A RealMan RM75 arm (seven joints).
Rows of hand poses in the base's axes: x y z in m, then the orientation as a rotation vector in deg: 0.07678, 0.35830, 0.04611, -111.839, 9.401, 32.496; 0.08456, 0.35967, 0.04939, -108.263, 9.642, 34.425; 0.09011, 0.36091, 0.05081, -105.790, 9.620, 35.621; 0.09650, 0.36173, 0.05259, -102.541, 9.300, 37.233; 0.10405, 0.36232, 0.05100, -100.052, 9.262, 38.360; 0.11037, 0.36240, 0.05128, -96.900, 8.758, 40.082; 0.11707, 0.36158, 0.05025, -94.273, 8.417, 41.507; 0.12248, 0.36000, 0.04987, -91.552, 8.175, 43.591; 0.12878, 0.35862, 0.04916, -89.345, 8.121, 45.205; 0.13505, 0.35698, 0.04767, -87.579, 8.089, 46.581; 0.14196, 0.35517, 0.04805, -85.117, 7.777, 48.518; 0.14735, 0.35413, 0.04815, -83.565, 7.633, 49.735
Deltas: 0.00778, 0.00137, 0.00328, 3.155, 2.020, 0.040; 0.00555, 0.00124, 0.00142, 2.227, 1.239, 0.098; 0.00639, 0.00082, 0.00178, 2.981, 1.544, 0.363; 0.00755, 0.00059, -0.00159, 2.224, 1.233, 0.104; 0.00632, 0.00008, 0.00028, 2.898, 1.548, 0.613; 0.00670, -0.00082, -0.00103, 2.376, 1.345, 0.481; 0.00541, -0.00158, -0.00038, 2.335, 1.861, 0.831; 0.00630, -0.00138, -0.00071, 1.836, 1.556, 0.563; 0.00627, -0.00164, -0.00149, 1.441, 1.313, 0.513; 0.00691, -0.00181, 0.00038, 2.078, 1.702, 0.903; 0.00539, -0.00104, 0.00010, 1.279, 1.108, 0.551
